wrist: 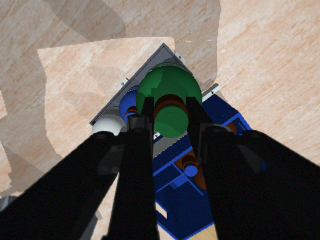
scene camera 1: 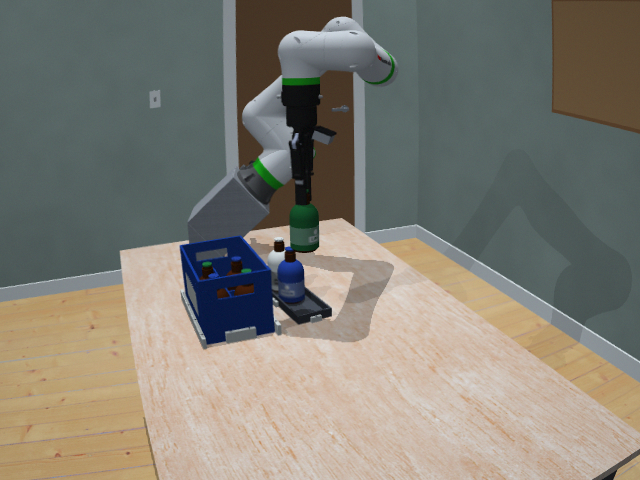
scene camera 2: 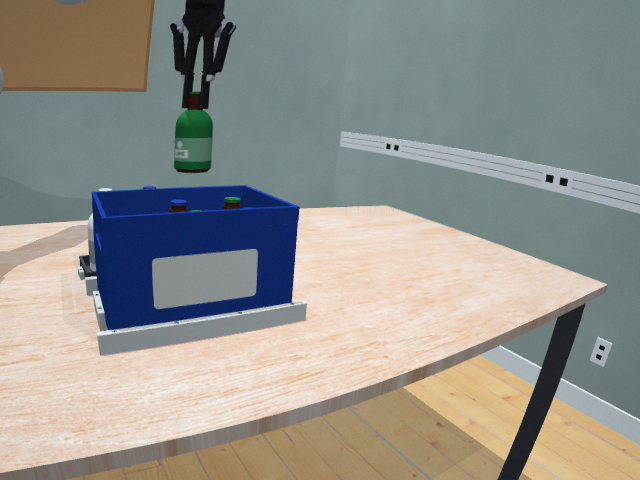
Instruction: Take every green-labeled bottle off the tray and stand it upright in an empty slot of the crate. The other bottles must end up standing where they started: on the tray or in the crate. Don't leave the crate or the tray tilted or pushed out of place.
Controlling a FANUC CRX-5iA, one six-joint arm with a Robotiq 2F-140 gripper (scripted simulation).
Path:
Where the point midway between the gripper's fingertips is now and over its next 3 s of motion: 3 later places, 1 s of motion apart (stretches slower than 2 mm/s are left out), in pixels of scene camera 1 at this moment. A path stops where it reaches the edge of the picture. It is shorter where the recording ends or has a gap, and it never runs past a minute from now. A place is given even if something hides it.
My gripper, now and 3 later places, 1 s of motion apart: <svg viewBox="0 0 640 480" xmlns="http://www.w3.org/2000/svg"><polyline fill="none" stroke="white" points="303,202 300,202 288,202 266,201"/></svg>

